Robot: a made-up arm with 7 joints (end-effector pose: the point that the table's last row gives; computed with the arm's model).
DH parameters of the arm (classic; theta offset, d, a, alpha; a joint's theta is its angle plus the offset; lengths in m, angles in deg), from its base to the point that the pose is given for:
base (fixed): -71.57 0 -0.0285 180
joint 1: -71.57 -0.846 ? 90
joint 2: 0 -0.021 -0.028 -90
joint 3: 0 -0.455 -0.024 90
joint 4: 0 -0.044 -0.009 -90
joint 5: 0 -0.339 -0.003 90
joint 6: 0 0.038 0.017 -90
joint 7: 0 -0.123 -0.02 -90
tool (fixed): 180 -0.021 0 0
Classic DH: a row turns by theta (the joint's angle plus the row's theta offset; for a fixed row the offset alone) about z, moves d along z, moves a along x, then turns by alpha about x.
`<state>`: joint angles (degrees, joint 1 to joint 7).
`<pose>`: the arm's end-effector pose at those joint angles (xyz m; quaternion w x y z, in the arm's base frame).
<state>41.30 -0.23 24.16 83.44 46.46 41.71 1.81</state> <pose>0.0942 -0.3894 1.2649 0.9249 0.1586 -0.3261 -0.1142</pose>
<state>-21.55 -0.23 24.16 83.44 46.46 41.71 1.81</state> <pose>0.4086 -0.0712 1.2649 0.8488 0.3054 -0.1956 0.3847</pose>
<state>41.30 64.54 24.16 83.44 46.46 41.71 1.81</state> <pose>0.2387 -0.5163 0.7302 0.8562 0.4149 0.1372 -0.2756</pose>
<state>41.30 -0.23 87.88 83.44 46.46 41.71 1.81</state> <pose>-0.3330 -0.2719 1.2633 0.7245 -0.0358 -0.3618 -0.5855</pose>
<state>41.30 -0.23 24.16 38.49 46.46 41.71 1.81</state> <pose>0.0508 -0.2957 1.5860 0.8580 -0.1571 -0.4880 0.0324</pose>
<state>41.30 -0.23 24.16 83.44 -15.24 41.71 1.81</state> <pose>0.1765 -0.3469 1.3024 0.6163 0.4043 -0.6747 -0.0376</pose>
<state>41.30 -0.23 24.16 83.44 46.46 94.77 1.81</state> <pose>0.0258 -0.3139 1.2238 0.7743 0.3006 -0.2226 -0.5105</pose>
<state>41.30 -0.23 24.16 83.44 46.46 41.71 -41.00</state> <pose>0.0887 -0.3964 1.2842 0.7421 0.1060 -0.6412 -0.1643</pose>
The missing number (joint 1, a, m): 0.027
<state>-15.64 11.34 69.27 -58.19 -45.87 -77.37 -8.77</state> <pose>-0.2133 0.3032 1.4161 0.6978 0.3043 0.1082 -0.6393</pose>
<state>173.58 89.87 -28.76 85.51 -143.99 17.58 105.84</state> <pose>-0.6065 -0.1809 0.4957 0.1892 0.2198 0.8843 0.3658</pose>
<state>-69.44 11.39 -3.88 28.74 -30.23 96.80 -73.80</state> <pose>0.0818 0.3568 1.5045 0.3460 0.9225 0.1712 -0.0056</pose>
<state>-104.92 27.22 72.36 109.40 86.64 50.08 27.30</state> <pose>0.3423 0.2212 1.1018 0.7141 -0.2972 0.4253 0.4700</pose>
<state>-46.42 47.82 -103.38 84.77 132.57 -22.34 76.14</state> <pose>-0.0996 0.5518 1.1915 0.4104 0.4290 0.4502 -0.6670</pose>
